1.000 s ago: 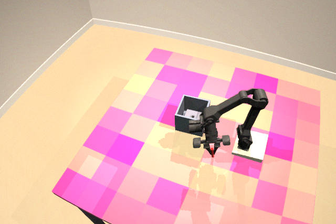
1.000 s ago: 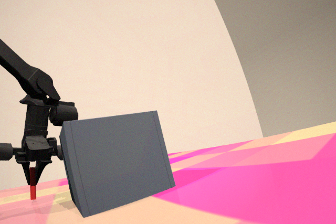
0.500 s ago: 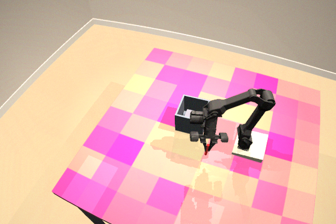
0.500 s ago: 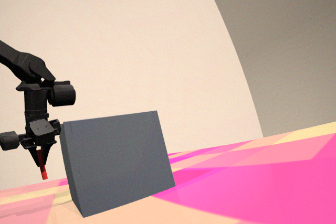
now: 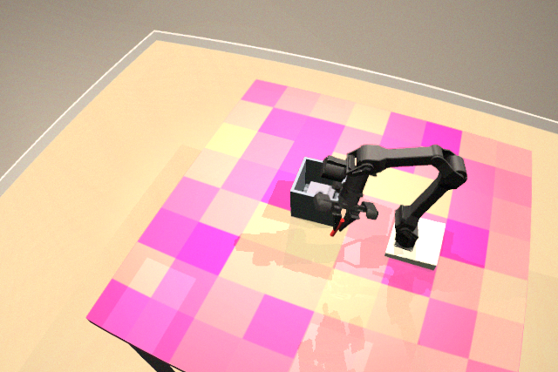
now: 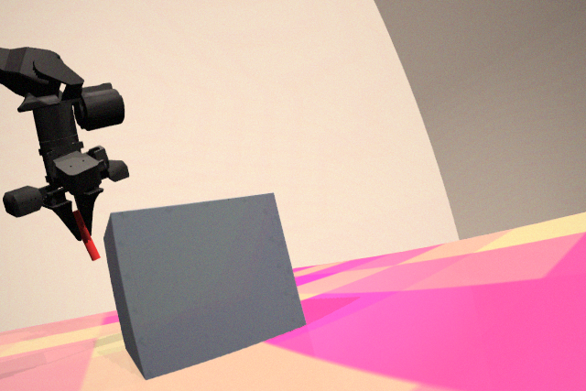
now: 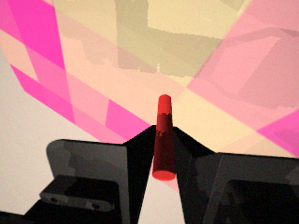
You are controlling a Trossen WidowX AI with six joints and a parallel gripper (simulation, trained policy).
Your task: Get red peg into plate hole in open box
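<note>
Right now the plate is 13 cm ahead of my gripper tip, 18 cm to the right of it and 11 cm below it. Also, from my gripper tip: red peg 1 cm to the right.
</note>
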